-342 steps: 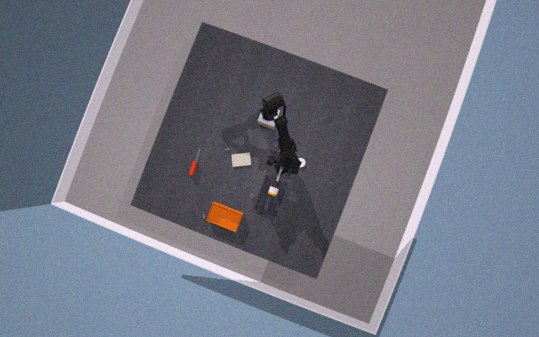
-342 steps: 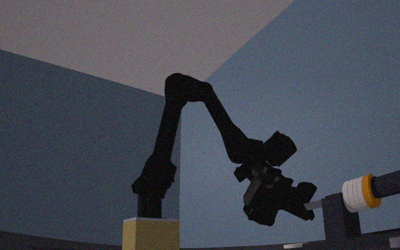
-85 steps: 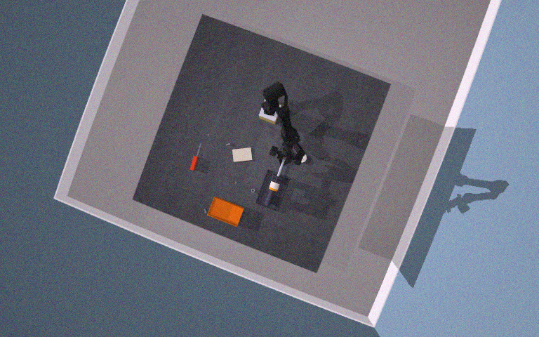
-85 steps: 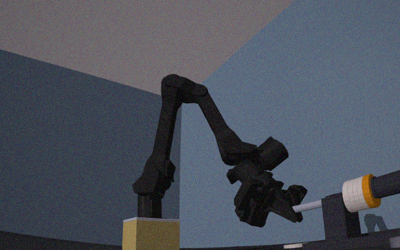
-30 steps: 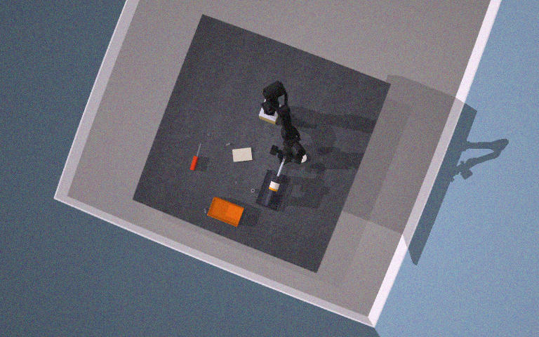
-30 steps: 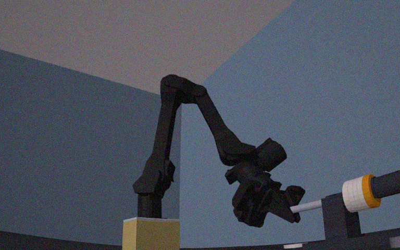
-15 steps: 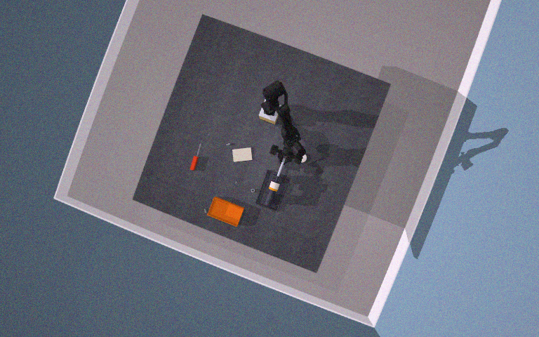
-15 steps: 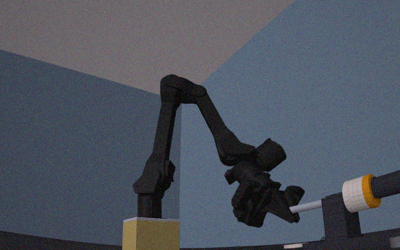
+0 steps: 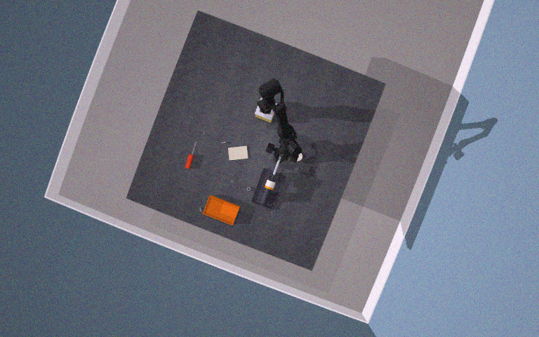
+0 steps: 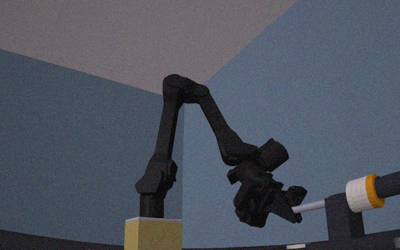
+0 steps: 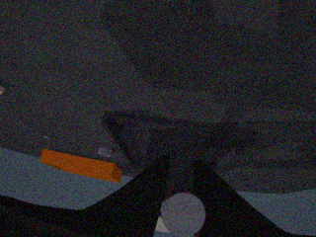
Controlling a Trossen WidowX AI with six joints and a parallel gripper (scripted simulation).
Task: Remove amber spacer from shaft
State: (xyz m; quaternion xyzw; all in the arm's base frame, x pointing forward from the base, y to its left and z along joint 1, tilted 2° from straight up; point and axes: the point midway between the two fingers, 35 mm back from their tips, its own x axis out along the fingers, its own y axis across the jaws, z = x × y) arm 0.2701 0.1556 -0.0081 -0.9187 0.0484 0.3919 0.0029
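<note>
Now: the pale grey shaft 7 cm ahead of my gripper tip, 1 cm to the right of it and 2 cm above it. Round my gripper tip: dark support block 19 cm ahead, 2 cm to the right, 1 cm below; white ring 7 cm behind, 11 cm to the left, 5 cm below; amber spacer 16 cm ahead, 1 cm to the right, 2 cm above.
</note>
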